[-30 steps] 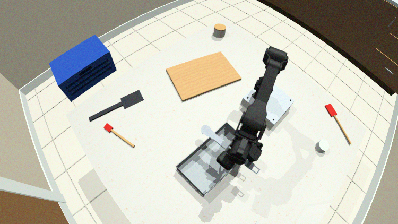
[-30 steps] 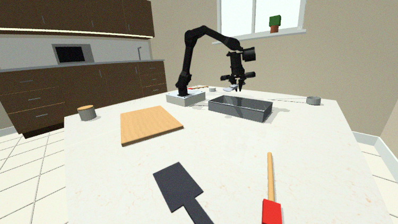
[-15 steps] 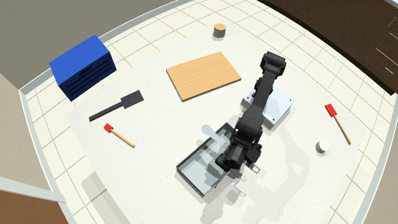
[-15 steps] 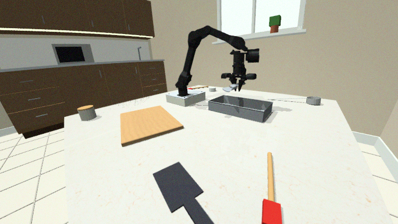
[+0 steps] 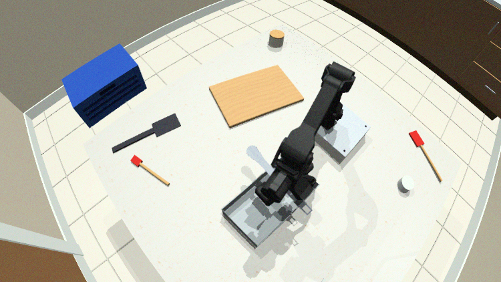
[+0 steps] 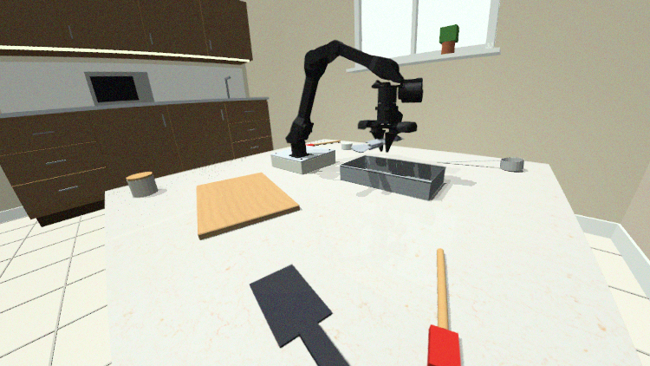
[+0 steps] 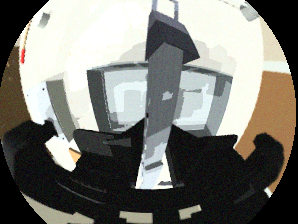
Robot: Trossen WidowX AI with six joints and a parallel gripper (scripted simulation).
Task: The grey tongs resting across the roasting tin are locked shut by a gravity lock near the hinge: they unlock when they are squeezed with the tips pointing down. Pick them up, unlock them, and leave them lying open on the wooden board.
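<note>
The wooden board lies 24 cm behind my gripper tip, 41 cm to the right of it and 9 cm below it. Round my gripper tip: cork-topped jar 57 cm behind, 65 cm to the right, 6 cm below; grey roasting tin 3 cm ahead, 7 cm below; black spatula 25 cm ahead, 52 cm to the right, 9 cm below.
</note>
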